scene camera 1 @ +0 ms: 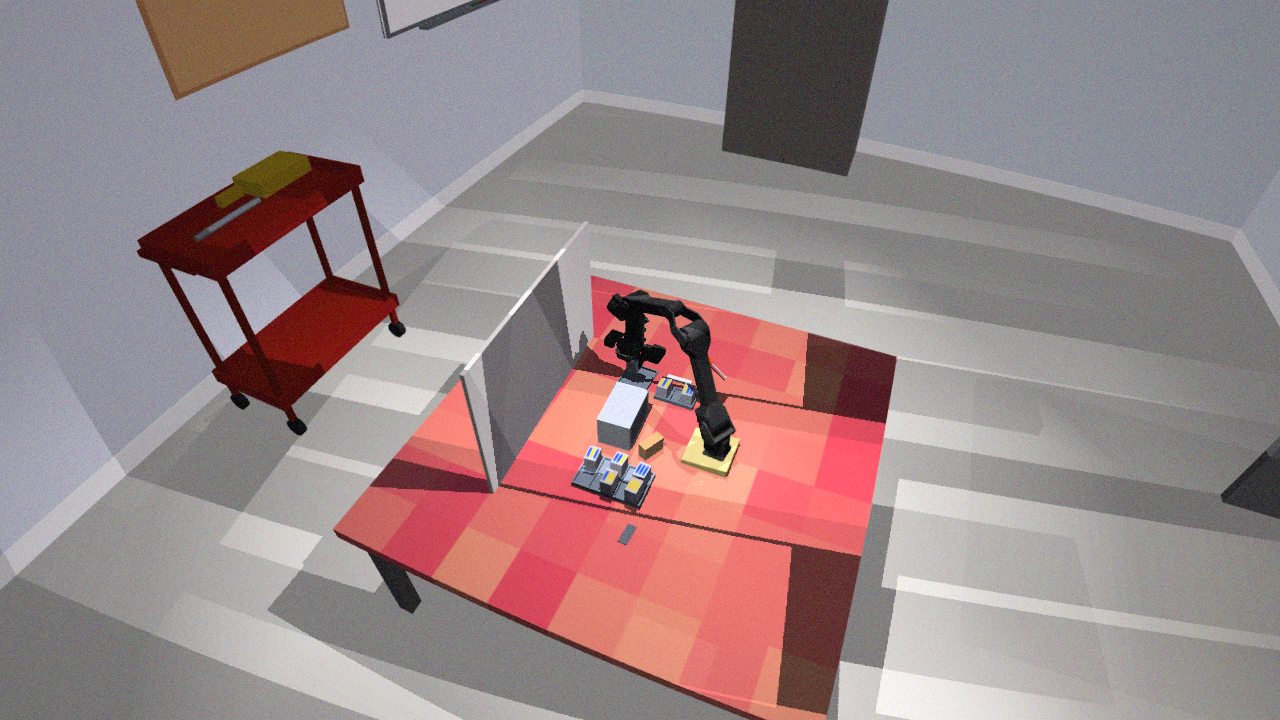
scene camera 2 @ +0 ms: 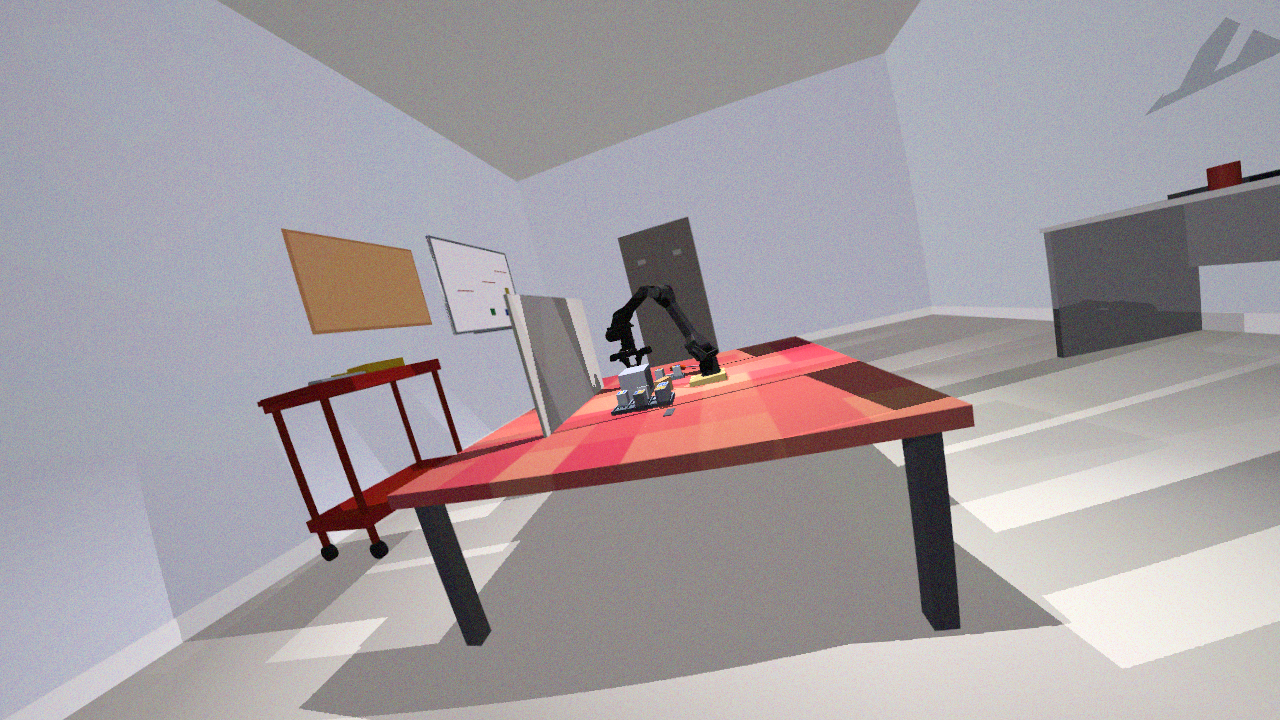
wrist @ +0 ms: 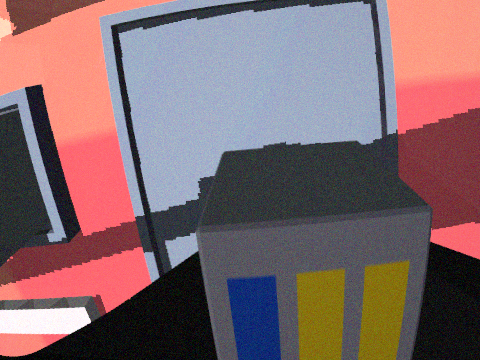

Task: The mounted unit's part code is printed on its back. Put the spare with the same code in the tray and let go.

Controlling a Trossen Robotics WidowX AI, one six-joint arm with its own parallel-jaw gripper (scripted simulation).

Labels:
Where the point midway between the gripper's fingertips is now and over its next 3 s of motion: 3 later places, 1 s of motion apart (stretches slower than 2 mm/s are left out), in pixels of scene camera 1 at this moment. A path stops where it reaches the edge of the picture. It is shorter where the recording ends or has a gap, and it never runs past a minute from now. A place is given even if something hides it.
My gripper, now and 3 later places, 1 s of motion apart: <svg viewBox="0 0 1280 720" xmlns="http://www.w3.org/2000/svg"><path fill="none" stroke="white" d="M634 366L635 371L636 374L636 350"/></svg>

